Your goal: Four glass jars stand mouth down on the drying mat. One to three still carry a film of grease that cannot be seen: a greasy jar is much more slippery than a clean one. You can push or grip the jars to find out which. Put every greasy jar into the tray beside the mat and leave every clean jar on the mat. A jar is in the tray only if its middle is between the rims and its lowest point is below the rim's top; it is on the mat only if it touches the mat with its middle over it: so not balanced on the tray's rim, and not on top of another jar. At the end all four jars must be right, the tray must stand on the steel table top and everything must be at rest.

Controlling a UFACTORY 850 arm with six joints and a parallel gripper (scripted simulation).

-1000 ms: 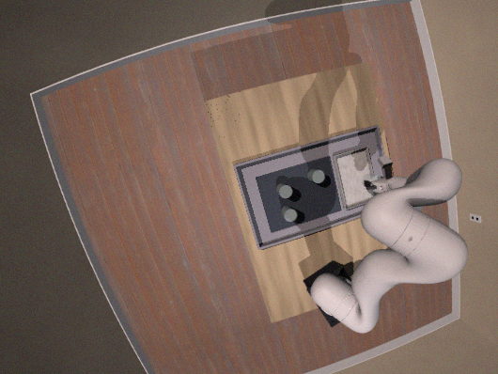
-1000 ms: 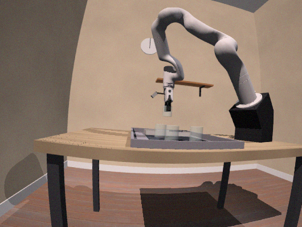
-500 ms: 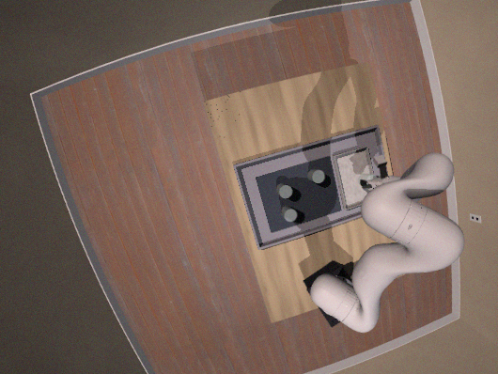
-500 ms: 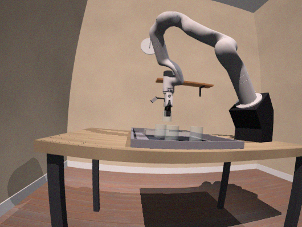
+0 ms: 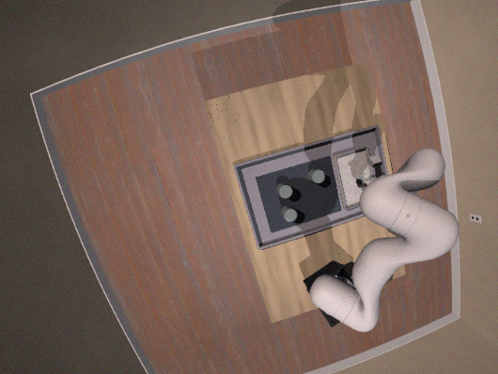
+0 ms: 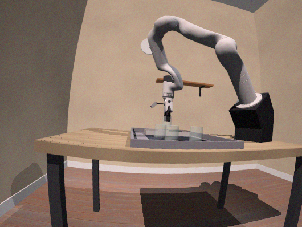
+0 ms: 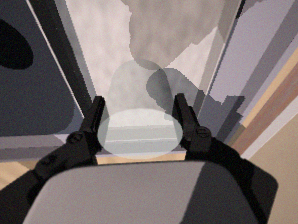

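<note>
Right now the pale tray is 10 cm below my hand. Also, from my hand: dark drying mat: 2 cm ahead, 32 cm to the left, 11 cm below; grey steel top: 3 cm ahead, 21 cm to the left, 11 cm below.
</note>
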